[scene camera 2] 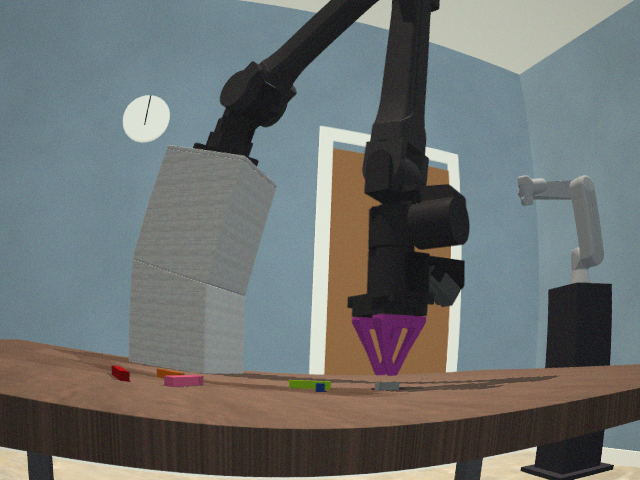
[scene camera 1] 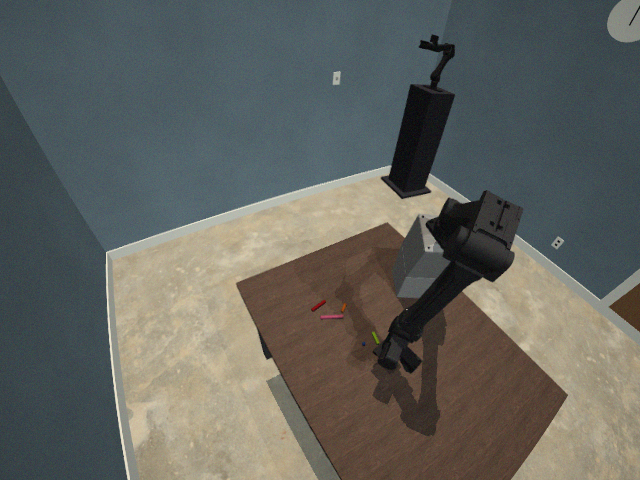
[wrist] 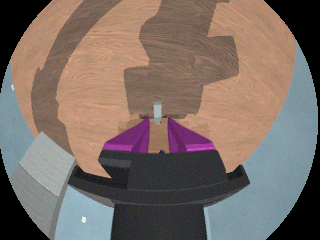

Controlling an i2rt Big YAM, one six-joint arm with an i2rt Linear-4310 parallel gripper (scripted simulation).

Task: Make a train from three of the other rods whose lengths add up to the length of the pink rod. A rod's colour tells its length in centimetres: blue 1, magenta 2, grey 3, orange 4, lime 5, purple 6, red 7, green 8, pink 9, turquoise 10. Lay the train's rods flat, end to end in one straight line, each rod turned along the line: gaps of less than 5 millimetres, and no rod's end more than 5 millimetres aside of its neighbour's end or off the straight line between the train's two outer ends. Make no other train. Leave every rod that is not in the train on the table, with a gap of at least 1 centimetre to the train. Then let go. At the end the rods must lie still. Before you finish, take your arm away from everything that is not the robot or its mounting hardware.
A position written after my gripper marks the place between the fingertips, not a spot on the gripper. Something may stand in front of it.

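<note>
My gripper (scene camera 2: pixel 386 375) is visible; the wrist view shows the gripper (wrist: pixel 158 121) as well.
</note>
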